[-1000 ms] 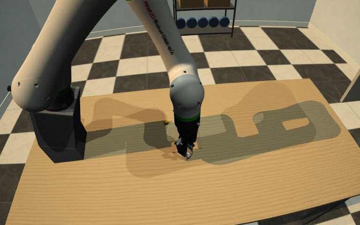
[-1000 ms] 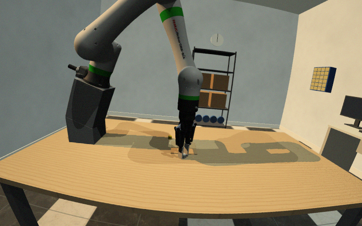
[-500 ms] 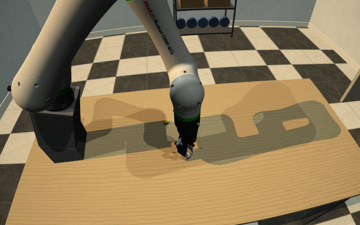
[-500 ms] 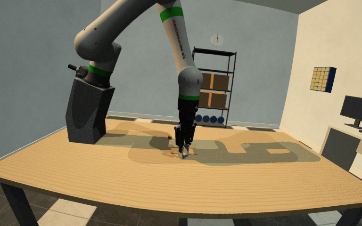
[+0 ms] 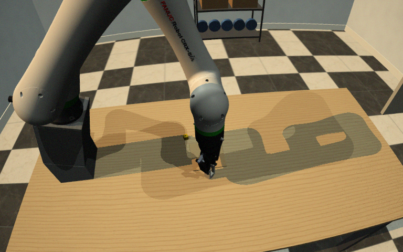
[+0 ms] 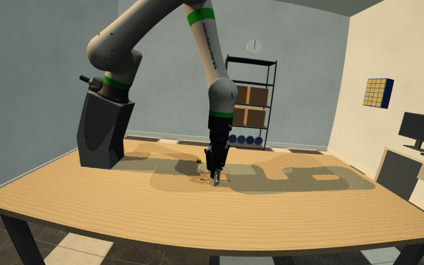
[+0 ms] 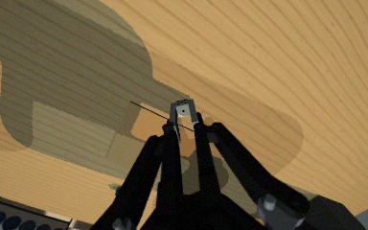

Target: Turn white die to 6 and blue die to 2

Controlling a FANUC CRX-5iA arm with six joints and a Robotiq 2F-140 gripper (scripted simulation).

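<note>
Right now my hand is 3 cm above the white die. Also, from my hand: blue die (25 cm to the left, 3 cm below, 1 cm ahead); tan mat (10 cm to the left, 3 cm below); yellow die (21 cm to the left, 8 cm behind, 3 cm below).
</note>
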